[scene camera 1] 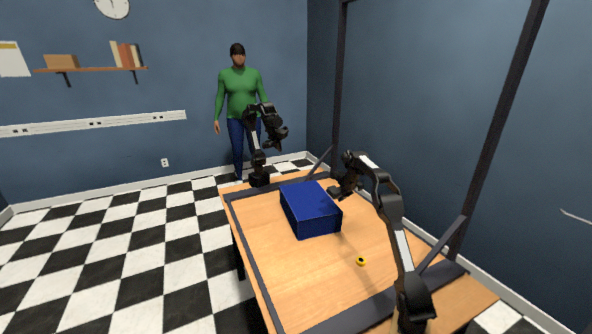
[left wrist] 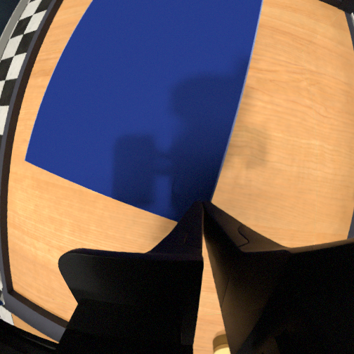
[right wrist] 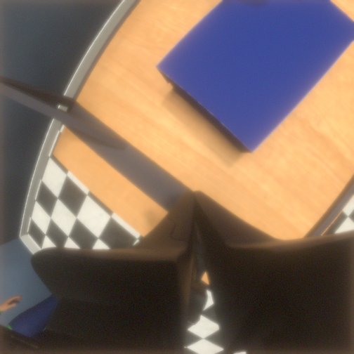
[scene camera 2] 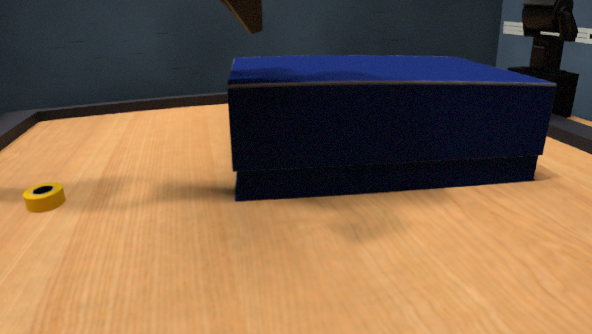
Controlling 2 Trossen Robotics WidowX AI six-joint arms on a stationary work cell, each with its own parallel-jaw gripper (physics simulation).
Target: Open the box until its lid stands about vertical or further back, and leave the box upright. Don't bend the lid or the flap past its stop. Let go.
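Frame: origin at the left arm's base, x left, y ahead, z down, level; metres.
Seen in the pictures: left gripper, fingertip midpoint: (scene camera 1: 339, 201) (scene camera 2: 255, 32); right gripper, fingertip midpoint: (scene camera 1: 280, 151); left arm's base at its link origin: (scene camera 1: 410, 327); right arm's base at its link origin: (scene camera 1: 258, 173) (scene camera 2: 543, 70).
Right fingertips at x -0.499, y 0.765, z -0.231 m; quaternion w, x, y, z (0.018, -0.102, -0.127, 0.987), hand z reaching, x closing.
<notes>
Offsets run from my right fingertips to a thing's top centre. Level surfaces: height alone.
A blue box @[dy -0.227, dx +0.102, dz +0.175 m] (scene camera 1: 311, 209) (scene camera 2: 390, 125) (left wrist: 135, 100) (right wrist: 260, 75) stands upright on the table. Its lid lies flat and closed, and the lid's side hangs over the lower part in scene camera 2. My left gripper (scene camera 1: 340, 198) (left wrist: 200, 207) is shut and empty, above and beside the box's near right corner as seen in scene camera 1; a fingertip shows above the lid's height in scene camera 2. Its shadow falls on the lid. My right gripper (scene camera 1: 279, 149) (right wrist: 192, 197) is shut and empty, raised beyond the box's far end, apart from it. Any flap is hidden.
A yellow ring @[dy -0.561, dx +0.278, dz +0.272 m] (scene camera 1: 361, 264) (scene camera 2: 45, 204) lies on the wooden table @[dz +0.288 m] (scene camera 1: 280, 280) near the left arm. A pale yellow piece (left wrist: 221, 346) shows in the left wrist view. Dark frame bars border the table, with uprights along one side. A person (scene camera 1: 240, 92) stands behind the right arm.
</notes>
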